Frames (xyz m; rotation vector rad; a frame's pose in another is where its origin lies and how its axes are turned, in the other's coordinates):
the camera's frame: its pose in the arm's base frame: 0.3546 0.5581 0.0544 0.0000 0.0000 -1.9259
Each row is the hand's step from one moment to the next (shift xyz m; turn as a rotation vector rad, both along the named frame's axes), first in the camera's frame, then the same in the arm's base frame.
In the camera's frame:
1: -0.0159 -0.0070 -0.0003 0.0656 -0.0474 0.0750
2: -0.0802 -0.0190 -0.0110 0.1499 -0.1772 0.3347
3: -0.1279 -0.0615 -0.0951 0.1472 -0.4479 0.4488
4: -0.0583 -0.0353 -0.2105 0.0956 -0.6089 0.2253
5: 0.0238 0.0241 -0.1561 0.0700 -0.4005 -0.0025
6: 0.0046 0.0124 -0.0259 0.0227 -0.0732 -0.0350
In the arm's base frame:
1: -0.0010 0.0173 -0.0003 -0.0673 -0.0450 0.0750
2: 0.0101 0.0818 -0.0110 -0.2183 -0.0789 0.3347
3: -0.0132 0.1413 -0.0951 -0.4711 0.0177 0.4488
4: -0.0128 0.0669 -0.2105 -0.6041 0.1221 0.2253
5: 0.0143 -0.0307 -0.1561 -0.3999 0.0736 -0.0025
6: 0.0100 -0.0086 -0.0259 -0.0765 0.0042 -0.0350

